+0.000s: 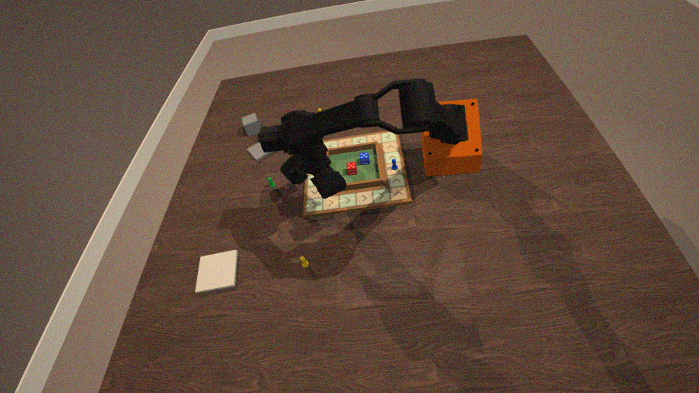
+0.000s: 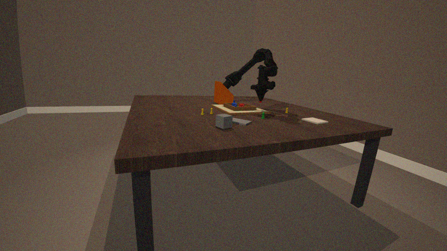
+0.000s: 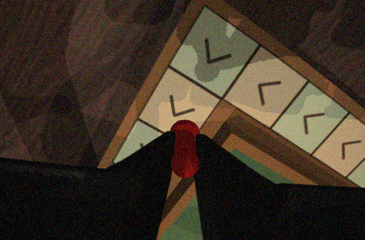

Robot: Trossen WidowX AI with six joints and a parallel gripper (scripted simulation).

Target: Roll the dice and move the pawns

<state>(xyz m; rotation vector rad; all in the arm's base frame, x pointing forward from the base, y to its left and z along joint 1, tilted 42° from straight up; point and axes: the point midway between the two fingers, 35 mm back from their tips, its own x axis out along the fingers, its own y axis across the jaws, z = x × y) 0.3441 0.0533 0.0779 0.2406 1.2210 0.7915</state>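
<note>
The blue pawn is 19 cm behind my gripper tip, 8 cm to the right of it and 4 cm below it. The rest, counted from my gripper tip: red pawn 1 cm above; green pawn 17 cm ahead, 11 cm to the right, 5 cm below; green tray 11 cm to the right, 8 cm behind, 6 cm below.
</note>
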